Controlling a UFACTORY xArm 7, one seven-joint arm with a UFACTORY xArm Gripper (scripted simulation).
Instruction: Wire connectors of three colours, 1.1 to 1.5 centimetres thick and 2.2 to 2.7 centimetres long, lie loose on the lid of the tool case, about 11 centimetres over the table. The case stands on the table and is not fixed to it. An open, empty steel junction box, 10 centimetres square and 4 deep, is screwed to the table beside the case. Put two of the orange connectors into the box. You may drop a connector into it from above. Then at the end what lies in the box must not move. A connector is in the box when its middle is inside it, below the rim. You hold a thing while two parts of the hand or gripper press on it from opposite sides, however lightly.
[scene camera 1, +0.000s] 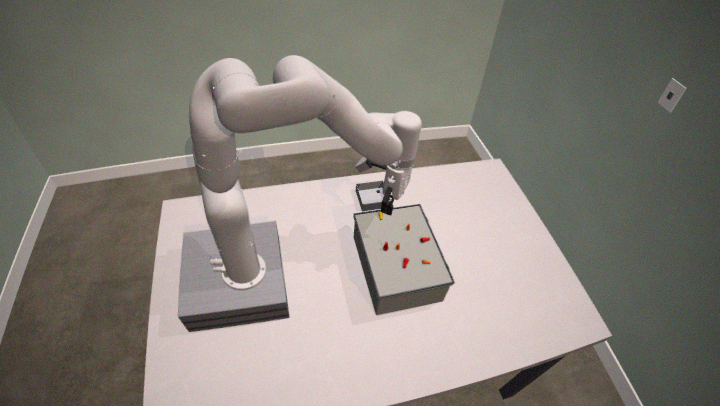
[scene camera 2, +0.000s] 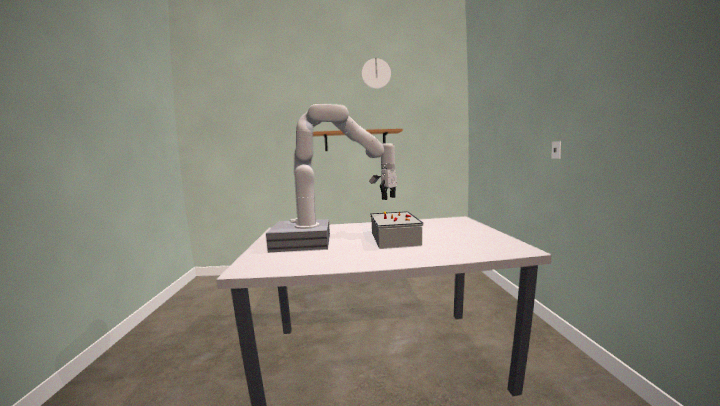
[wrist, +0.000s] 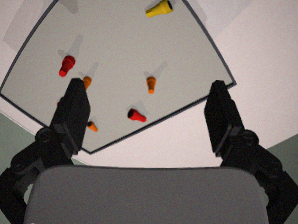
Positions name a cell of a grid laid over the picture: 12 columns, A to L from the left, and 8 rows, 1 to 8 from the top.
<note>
In view: my gripper (scene camera 1: G4) and a grey tool case (scene camera 1: G6).
The grey tool case shows as well in scene camera 2 (scene camera 2: G5) and in the wrist view (wrist: E2). My gripper also shows in the wrist view (wrist: F4).
</note>
